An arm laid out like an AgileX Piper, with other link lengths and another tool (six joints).
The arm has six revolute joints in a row. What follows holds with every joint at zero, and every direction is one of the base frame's. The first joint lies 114.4 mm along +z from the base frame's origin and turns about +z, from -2.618 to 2.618 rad. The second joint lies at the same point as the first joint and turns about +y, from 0 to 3.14 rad. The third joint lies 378.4 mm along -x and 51.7 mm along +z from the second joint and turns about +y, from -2.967 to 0 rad. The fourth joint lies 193.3 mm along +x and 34.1 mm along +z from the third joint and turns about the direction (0.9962, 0, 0.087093), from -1.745 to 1.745 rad. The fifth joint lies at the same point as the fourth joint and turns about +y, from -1.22 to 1.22 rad. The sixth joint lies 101.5 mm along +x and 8.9 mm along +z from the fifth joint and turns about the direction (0.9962, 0, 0.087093), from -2.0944 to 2.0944 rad. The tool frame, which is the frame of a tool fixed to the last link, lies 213.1 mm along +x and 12 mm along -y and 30.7 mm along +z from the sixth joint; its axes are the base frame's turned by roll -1.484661, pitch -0.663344 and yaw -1.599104 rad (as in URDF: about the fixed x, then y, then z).
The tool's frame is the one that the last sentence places.
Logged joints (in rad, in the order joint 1, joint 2, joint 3, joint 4, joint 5, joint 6), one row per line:
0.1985 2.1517 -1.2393 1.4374 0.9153 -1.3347
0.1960 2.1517 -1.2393 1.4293 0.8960 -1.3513
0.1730 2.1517 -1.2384 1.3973 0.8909 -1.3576
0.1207 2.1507 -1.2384 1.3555 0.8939 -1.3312
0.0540 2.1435 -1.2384 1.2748 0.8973 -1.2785
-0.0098 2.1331 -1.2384 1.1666 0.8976 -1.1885
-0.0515 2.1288 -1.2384 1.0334 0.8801 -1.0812
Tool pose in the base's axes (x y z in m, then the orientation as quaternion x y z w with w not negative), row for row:
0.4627 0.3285 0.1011 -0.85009 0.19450 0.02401 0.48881
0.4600 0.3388 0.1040 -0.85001 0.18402 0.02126 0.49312
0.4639 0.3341 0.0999 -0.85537 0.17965 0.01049 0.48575
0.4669 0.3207 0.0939 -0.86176 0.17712 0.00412 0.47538
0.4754 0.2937 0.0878 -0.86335 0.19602 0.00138 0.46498
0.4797 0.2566 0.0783 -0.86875 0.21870 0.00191 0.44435
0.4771 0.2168 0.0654 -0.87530 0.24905 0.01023 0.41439
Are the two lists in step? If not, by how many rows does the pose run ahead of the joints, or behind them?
The pose runs 1 row behind the joints: the pose in row i belongs to the joints in row i - 1.
